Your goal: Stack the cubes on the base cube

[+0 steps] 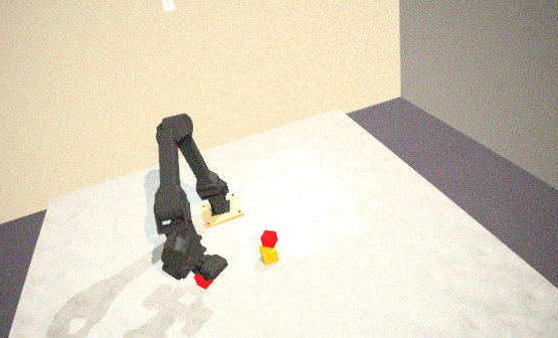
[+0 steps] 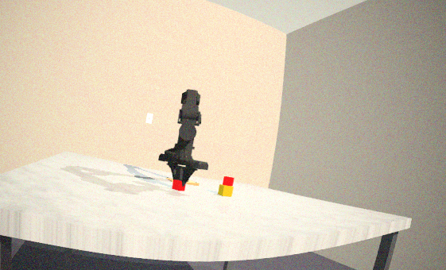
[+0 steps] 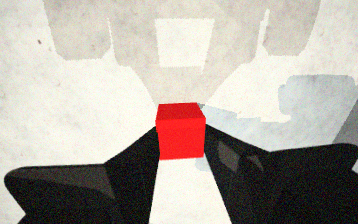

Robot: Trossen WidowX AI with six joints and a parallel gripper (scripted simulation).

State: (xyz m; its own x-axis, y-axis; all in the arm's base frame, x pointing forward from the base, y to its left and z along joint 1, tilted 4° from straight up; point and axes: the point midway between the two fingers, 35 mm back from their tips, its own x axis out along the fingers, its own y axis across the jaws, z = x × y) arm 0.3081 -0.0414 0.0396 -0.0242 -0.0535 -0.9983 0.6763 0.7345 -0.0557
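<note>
My gripper tip is 40 mm past the yellow cube and 180 mm to the right of it.
</note>
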